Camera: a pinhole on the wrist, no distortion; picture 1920 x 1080 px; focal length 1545.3 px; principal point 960.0 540.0 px. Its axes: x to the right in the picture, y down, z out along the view. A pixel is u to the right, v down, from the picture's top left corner.
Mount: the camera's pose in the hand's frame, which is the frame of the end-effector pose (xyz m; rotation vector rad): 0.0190 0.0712 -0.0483 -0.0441 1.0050 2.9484
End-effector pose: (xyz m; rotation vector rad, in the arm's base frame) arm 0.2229 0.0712 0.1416 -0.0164 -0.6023 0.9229
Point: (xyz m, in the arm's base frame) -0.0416 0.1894 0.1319
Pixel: 1302.3 84.7
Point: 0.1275 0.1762 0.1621
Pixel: 535.3 628.4
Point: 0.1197 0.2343 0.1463
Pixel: outside the picture
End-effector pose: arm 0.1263 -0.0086 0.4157 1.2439 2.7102 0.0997
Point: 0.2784 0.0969 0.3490
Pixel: 1188.7 580.9
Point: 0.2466 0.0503 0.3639
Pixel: 1475.9 961.0
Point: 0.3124 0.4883 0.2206
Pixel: 17.8 57.7
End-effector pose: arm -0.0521 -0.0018 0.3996 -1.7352 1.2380 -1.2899
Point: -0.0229 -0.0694 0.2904
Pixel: 798.9 1041.5
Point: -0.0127 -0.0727 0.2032
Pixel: 1077.1 549.4
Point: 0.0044 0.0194 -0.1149
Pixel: 1710.2 123.6
